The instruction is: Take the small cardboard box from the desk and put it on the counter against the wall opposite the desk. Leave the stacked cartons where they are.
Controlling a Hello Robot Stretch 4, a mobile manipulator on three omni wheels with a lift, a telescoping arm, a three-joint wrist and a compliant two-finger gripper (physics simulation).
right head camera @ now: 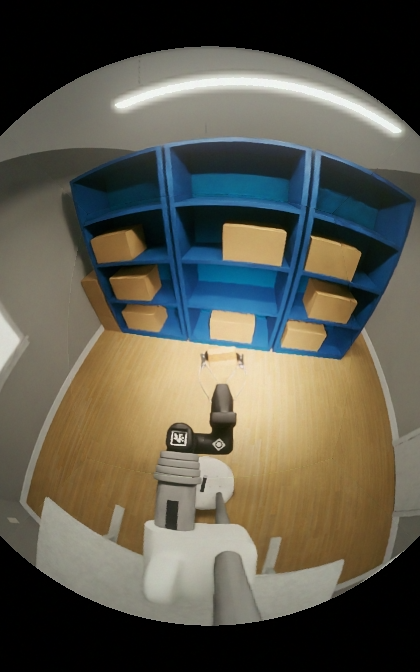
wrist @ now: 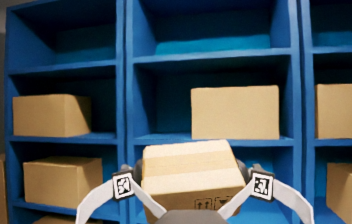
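Seen in the pictures: end effector, tool point: (right head camera: 221,354) (wrist: 188,173); robot's base, origin of the base link: (right head camera: 205,481).
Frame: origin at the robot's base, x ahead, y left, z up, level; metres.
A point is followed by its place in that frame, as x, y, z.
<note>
The small cardboard box (right head camera: 221,355) @(0.441, -0.085, 1.061) (wrist: 192,172) @(0.428, -0.088, 1.053) is between the two fingertips of my gripper (right head camera: 222,359) @(0.460, -0.085, 1.043) (wrist: 192,175) @(0.460, -0.085, 1.043), which is shut on it. The box is held up in front of the blue shelves, slightly tilted in the wrist view, with a lighter tape band across it and printed marks on its near face. The desk, the counter and the stacked cartons cannot be made out for certain in these views.
A blue shelf unit (right head camera: 309,200) (wrist: 121,100) with several cardboard boxes stands ahead. A brown carton (right head camera: 100,300) @(1.600, 1.305, 0.488) stands on the floor left of it. A pale table-like surface (right head camera: 75,545) @(-0.503, 0.566, 0.693) lies at the bottom, beside the arm's base.
</note>
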